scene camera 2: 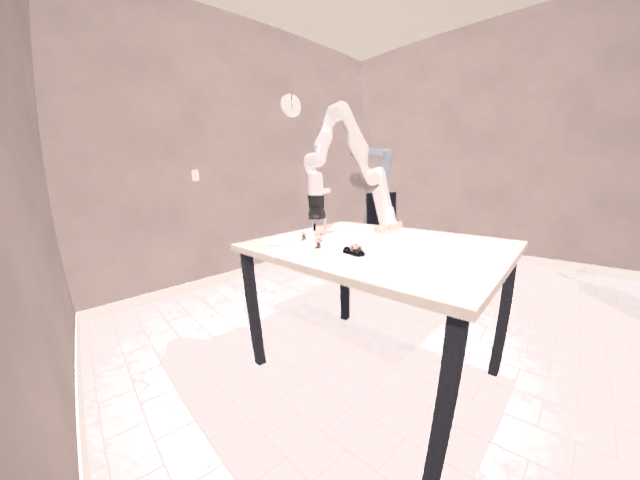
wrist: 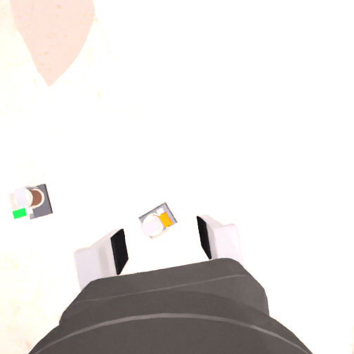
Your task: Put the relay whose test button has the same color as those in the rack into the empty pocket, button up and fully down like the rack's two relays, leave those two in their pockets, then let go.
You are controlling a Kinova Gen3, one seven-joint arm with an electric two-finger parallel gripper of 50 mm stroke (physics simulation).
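Seen in the pictures: gripper, between the fingertips: [scene camera 2: 319, 230]; arm's base, origin of its link: [scene camera 2: 387, 224].
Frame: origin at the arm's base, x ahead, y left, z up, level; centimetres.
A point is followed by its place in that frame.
Note:
A relay with an orange test button [wrist: 152, 226] sits on the table in the wrist view, slightly ahead of the fingertips, with its button facing the camera. A relay with a green test button [wrist: 42, 201] and a dark base sits farther left. My gripper [scene camera 2: 319, 230] @[z 1.2, x 41.5, y -10.9 cm] [wrist: 162, 237] is open and empty, above the table, fingers pointing down. In the scene view, two small relays [scene camera 2: 303, 236] @[z -2.4, x 44.3, y -21.1 cm] [scene camera 2: 318, 242] @[z -1.4, x 51.3, y 0.1 cm] stand near it, their button colors too small to tell. The black rack [scene camera 2: 347, 250] @[z -3.0, x 48.3, y 16.7 cm] lies to their right; its pockets and button colors cannot be made out.
The white table [scene camera 2: 434, 258] @[z -4.7, x 31.7, y 46.7 cm] carries everything. The arm's base [scene camera 2: 388, 227] @[z -0.5, x 5.6, y 4.7 cm] stands at its back edge. In the wrist view, a pinkish patch [wrist: 57, 32] shows at the top left. A wall clock [scene camera 2: 290, 105] hangs behind the arm.

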